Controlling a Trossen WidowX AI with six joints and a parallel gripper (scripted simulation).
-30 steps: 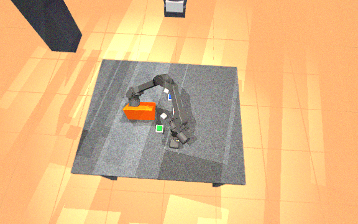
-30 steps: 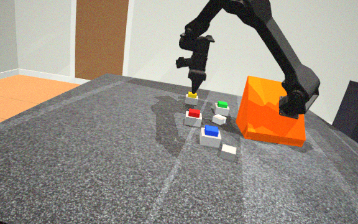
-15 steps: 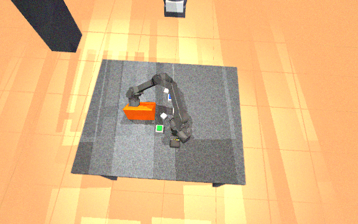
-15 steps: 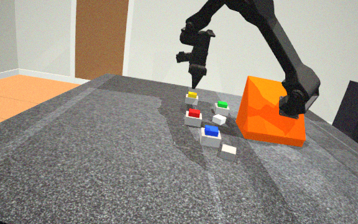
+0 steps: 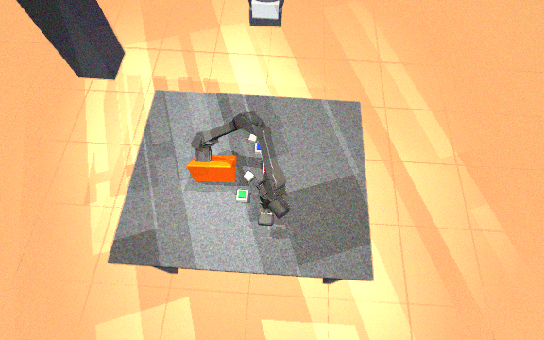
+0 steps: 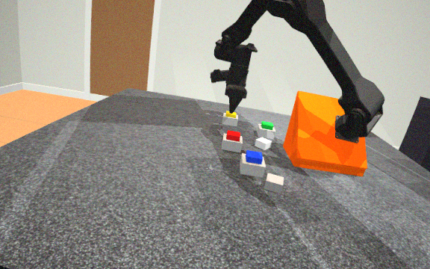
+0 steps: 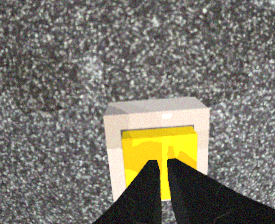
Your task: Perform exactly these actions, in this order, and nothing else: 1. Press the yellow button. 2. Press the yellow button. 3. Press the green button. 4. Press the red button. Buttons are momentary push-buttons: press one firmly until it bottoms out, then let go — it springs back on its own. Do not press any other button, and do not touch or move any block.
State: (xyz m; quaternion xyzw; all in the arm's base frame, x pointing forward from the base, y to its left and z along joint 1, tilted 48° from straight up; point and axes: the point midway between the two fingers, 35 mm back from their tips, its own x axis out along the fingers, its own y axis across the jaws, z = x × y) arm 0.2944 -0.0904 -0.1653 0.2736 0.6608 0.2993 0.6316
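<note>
The yellow button lies 10 mm below my gripper tip. From my gripper tip the other things lie so: small white block: 100 mm behind, 160 mm to the left, 30 mm below; green button: 110 mm behind, 60 mm to the left; red button: 10 mm behind, 200 mm to the left.
</note>
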